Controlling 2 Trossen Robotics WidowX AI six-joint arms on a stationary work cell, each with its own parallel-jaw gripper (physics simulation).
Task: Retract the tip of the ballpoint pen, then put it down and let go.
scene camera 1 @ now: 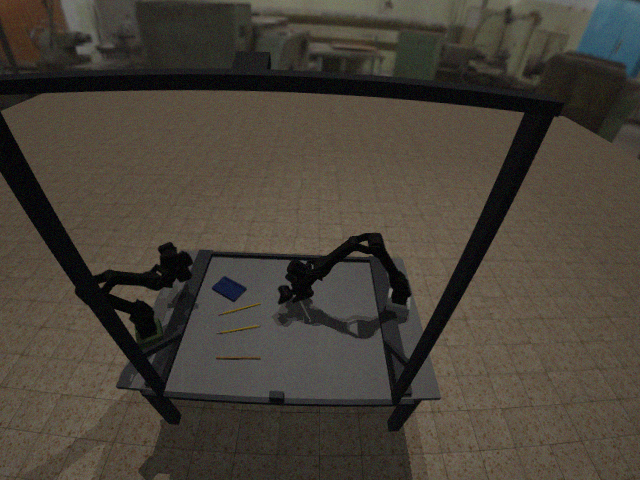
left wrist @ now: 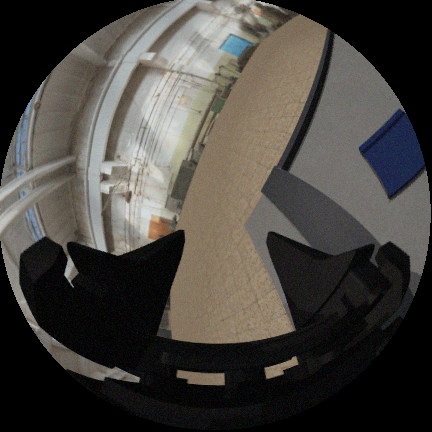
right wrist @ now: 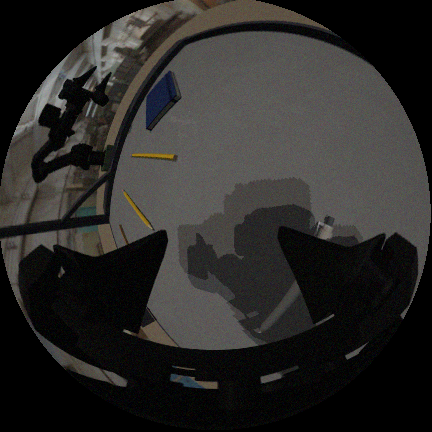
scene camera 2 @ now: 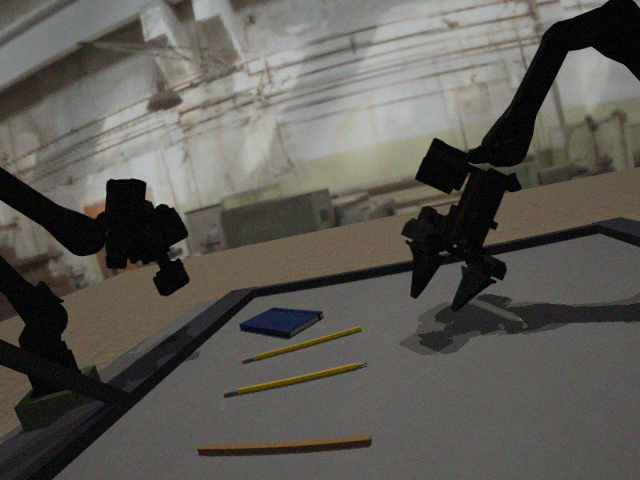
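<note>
The white ballpoint pen lies on the table top. In the right wrist view its grey button end shows above the right-hand finger, which hides its middle. I cannot tell whether its tip is out. My right gripper is open and empty, low over the table, close beside the pen; in scene camera 2 it is at the pen's left end. My left gripper is open and empty, raised over the table's left edge in scene camera 1, far from the pen.
A blue notebook lies at the back left. Two yellow pencils and an orange-brown stick lie in front of it. Dark frame posts rise at the table's sides.
</note>
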